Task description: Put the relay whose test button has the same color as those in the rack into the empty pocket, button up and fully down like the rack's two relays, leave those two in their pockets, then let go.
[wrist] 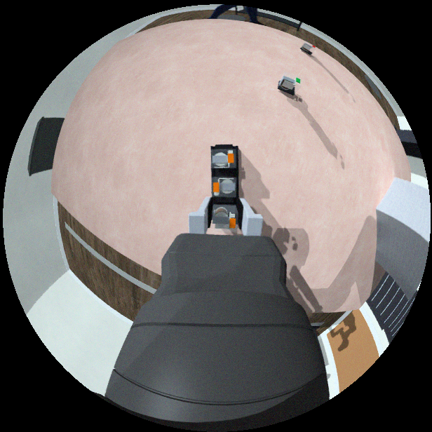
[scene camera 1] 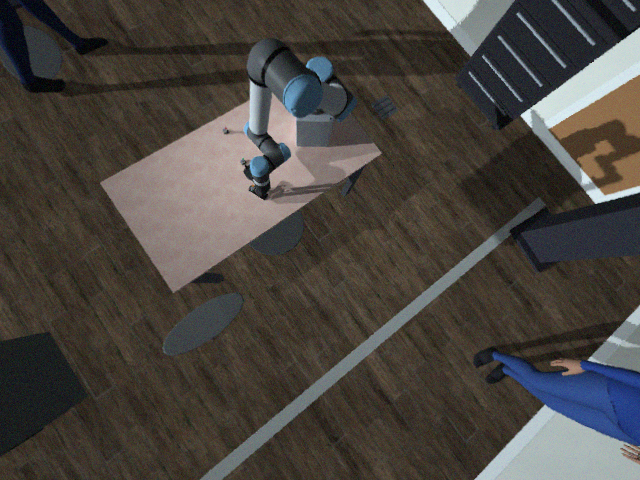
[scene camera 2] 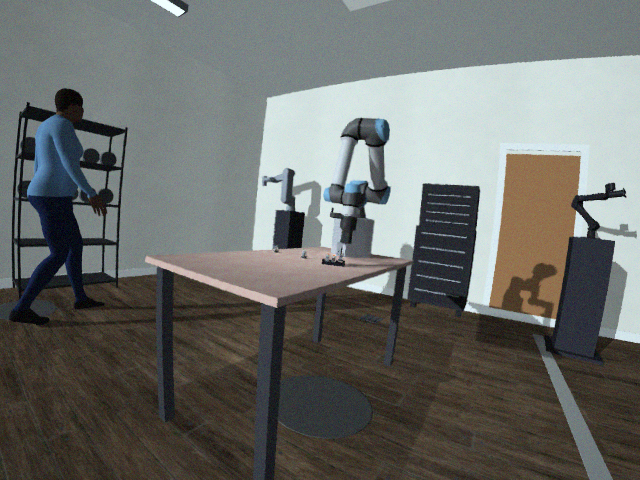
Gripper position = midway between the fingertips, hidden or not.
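Observation:
There is an orange-button relay (wrist: pixel 224 217) that I can see, though scene camera 1 does not show the relay, which is hidden by my gripper. I see my gripper (wrist: pixel 224 206) as well.

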